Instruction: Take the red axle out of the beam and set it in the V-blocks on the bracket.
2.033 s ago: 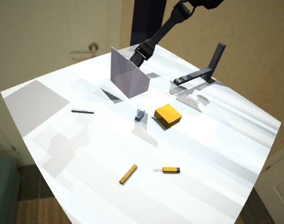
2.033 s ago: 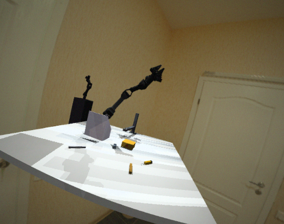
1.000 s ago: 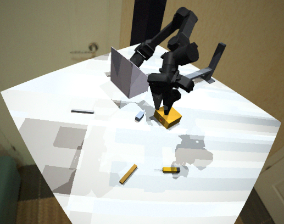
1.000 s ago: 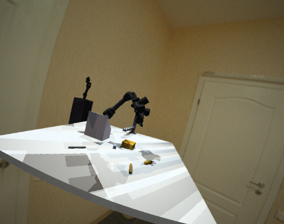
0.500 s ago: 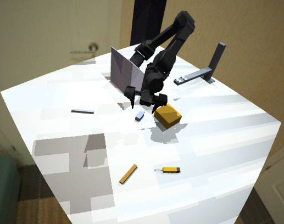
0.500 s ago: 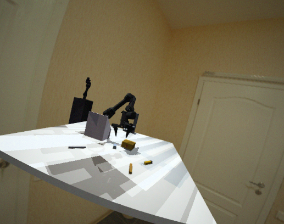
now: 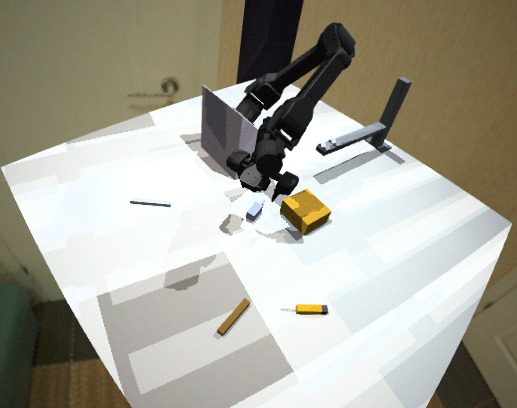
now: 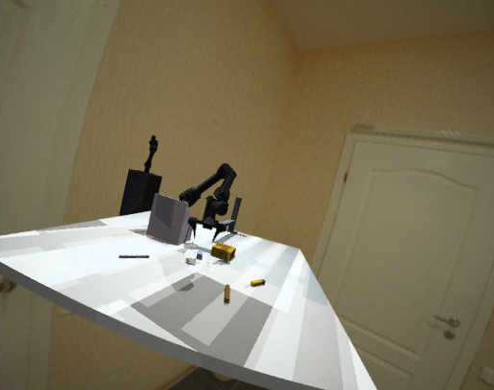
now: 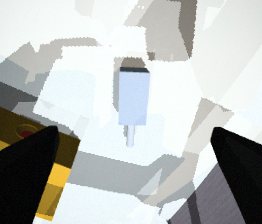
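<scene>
Right now the grey-blue block is 8 cm below my gripper tip, 2 cm to the left of it and 1 cm behind it. From my gripper tip the other things lie so: grey rod 22 cm to the right, 21 cm behind, 8 cm below; then yellow beam 12 cm to the left, 9 cm ahead, 6 cm below; then yellow-handled tool 30 cm ahead, 9 cm to the right, 8 cm below.
</scene>
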